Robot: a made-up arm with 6 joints.
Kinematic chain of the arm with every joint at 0, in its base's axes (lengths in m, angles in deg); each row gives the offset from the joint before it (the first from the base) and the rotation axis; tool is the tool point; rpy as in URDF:
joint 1: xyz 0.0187 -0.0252 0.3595 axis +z
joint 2: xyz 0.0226 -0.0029 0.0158 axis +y
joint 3: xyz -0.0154 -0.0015 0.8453 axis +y
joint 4: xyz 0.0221 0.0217 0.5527 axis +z
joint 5: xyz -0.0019 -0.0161 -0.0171 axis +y
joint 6: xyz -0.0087 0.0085 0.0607 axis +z
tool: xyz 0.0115 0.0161 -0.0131 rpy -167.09 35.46 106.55
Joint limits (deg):
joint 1: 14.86..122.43
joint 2: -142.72..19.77
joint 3: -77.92..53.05
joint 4: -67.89..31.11
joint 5: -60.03..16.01
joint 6: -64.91..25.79
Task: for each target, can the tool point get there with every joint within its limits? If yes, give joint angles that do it. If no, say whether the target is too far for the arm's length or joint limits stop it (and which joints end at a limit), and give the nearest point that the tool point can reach.
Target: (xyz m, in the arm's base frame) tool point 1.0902 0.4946 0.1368
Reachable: no: joint limits stop it (at a limit: joint 2, joint 3, joint 5, joint 6) | nearest point 0.7929 0.3504 1.3025 | short by 1.212 m
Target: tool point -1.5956 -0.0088 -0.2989
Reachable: no: too far | nearest point -1.2301 -0.2979 -0.1797 | short by 0.481 m
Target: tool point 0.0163 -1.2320 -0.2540
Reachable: yes | joints 90.91 -103.79 -34.42 -15.49 6.53 -8.12
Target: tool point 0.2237 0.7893 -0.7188
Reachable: no: joint limits stop it (at a limit: joint 1, joint 2, joint 3, joint 6) | nearest point -0.1066 0.0015 -0.7264 | short by 0.854 m
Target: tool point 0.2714 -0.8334 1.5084
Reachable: yes | joints 108.34 -35.69 -6.71 19.23 6.69 -56.05
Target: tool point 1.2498 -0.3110 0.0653
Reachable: no: joint limits stop it (at a limit: joint 1, joint 3, joint 4, joint 5, joint 6) | nearest point 0.5848 -0.8942 0.0198 | short by 0.886 m
